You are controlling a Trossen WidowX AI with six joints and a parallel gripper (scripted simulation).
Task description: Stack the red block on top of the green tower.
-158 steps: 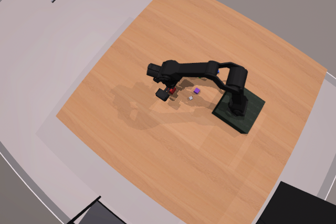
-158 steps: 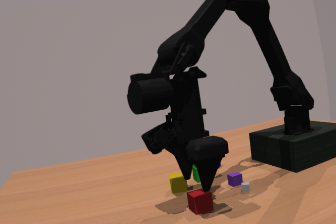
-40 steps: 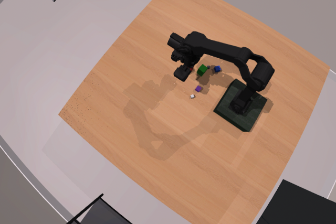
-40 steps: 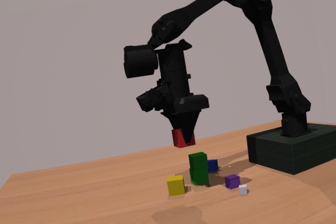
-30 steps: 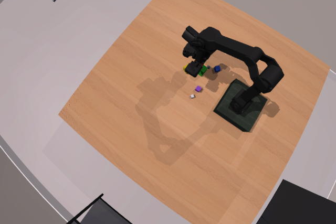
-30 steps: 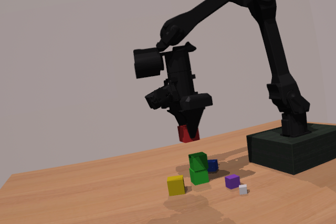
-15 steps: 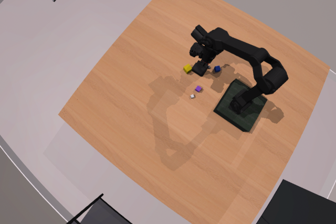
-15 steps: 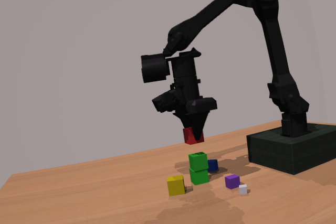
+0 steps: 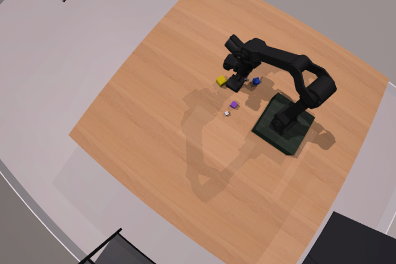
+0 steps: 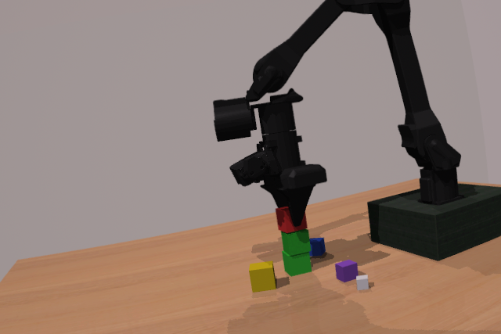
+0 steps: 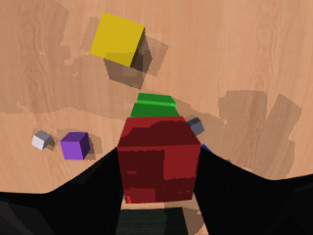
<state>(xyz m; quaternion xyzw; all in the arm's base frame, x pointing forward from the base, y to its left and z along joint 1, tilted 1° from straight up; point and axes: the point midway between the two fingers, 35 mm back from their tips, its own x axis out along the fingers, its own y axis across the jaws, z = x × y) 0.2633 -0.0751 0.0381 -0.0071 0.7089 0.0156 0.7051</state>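
Now: gripper tip 10 mm below the red block. Also, from my gripper tip: purple block 100 mm to the left, 70 mm below, 40 mm behind; blue block 70 mm to the right, 70 mm below, 70 mm behind; yellow block 70 mm below, 70 mm ahead, 30 mm to the left.
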